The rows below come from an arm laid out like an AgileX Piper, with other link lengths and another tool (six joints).
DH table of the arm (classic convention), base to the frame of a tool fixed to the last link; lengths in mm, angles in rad. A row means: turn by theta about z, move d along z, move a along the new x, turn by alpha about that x. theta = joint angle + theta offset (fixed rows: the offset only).
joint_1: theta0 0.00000  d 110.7  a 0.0  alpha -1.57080
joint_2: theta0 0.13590  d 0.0  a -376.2  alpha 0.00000
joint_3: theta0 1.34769  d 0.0  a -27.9  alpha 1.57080
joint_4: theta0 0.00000  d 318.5  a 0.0  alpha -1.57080
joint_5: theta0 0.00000  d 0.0  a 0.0  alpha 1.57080
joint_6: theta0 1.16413  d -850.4  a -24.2  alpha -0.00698
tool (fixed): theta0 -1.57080  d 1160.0  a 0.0  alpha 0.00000
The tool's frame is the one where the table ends.
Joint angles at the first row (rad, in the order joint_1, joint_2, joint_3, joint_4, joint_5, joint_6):
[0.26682 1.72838 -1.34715 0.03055 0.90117 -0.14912]
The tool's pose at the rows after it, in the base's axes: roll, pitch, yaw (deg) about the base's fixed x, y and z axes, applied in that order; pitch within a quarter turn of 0, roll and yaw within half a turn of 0; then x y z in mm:
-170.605 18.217 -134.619 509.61 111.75 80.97
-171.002 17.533 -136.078 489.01 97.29 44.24
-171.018 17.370 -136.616 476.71 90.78 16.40
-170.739 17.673 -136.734 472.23 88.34 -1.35
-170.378 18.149 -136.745 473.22 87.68 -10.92
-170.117 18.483 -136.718 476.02 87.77 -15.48
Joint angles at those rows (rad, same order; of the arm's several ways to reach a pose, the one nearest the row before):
[0.23594 1.69517 -1.17366 0.02920 0.78707 -0.13950]
[0.21943 1.68526 -1.04094 0.02836 0.67774 -0.13476]
[0.21339 1.69277 -0.95179 0.02818 0.58360 -0.13350]
[0.21157 1.70641 -0.90005 0.02820 0.51127 -0.13338]
[0.21058 1.72046 -0.87724 0.02821 0.46417 -0.13323]
[0.21006 1.73190 -0.87168 0.02780 0.43992 -0.13297]

